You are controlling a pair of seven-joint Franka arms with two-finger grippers.
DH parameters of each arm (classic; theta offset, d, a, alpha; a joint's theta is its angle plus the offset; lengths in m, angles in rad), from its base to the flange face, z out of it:
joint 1: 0 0.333 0 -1.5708
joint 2: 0 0 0 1.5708
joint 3: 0 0.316 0.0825 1.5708
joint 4: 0 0 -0.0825 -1.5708
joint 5: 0 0.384 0 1.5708
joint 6: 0 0 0.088 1.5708
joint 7: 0 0.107 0 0
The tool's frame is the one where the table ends.
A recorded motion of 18 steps. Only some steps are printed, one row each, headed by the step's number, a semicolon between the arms.
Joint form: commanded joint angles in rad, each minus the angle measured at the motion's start. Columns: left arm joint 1, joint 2, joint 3, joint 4, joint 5, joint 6, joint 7; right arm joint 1, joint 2, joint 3, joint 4, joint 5, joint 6, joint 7.
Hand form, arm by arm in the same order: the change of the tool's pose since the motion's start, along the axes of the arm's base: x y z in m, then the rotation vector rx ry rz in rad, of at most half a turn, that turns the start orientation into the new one. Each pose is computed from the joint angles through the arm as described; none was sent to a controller.
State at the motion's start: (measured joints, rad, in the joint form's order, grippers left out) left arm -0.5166 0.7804 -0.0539 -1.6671 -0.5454 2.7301 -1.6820; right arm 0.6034 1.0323 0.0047 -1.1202 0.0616 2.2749 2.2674
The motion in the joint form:
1: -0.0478 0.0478 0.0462 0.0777 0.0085 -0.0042 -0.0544; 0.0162 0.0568 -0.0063 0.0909 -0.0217 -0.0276 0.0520
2: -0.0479 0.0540 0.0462 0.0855 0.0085 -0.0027 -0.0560; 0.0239 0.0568 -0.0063 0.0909 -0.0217 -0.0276 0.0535
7: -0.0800 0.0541 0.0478 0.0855 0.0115 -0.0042 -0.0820; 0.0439 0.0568 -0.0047 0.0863 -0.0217 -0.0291 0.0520
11: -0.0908 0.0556 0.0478 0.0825 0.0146 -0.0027 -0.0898; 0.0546 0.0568 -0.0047 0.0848 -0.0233 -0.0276 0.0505
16: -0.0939 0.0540 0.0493 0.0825 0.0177 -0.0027 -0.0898; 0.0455 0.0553 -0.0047 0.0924 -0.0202 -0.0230 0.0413
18: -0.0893 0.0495 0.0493 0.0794 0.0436 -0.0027 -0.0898; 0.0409 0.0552 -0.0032 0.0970 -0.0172 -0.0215 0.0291
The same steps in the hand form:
1: 0.0113 -0.0141 -0.0012 0.0080 -0.0209 0.0278; 0.0029 0.0131 -0.0048 -0.0109 -0.0131 -0.0257
2: 0.0127 -0.0149 -0.0022 0.0066 -0.0230 0.0297; -0.0007 0.0180 -0.0048 -0.0108 -0.0130 -0.0195
7: 0.0008 -0.0338 -0.0024 0.0050 -0.0137 0.0197; -0.0115 0.0307 -0.0071 -0.0133 -0.0075 0.0028
11: -0.0044 -0.0397 -0.0045 0.0077 -0.0098 0.0141; -0.0168 0.0372 -0.0076 -0.0144 -0.0086 0.0158
16: -0.0049 -0.0410 -0.0033 0.0094 -0.0129 0.0097; -0.0105 0.0330 -0.0024 -0.0049 -0.0189 0.0139
18: -0.0035 -0.0390 -0.0011 0.0224 -0.0241 -0.0051; -0.0079 0.0314 0.0000 0.0008 -0.0230 0.0204

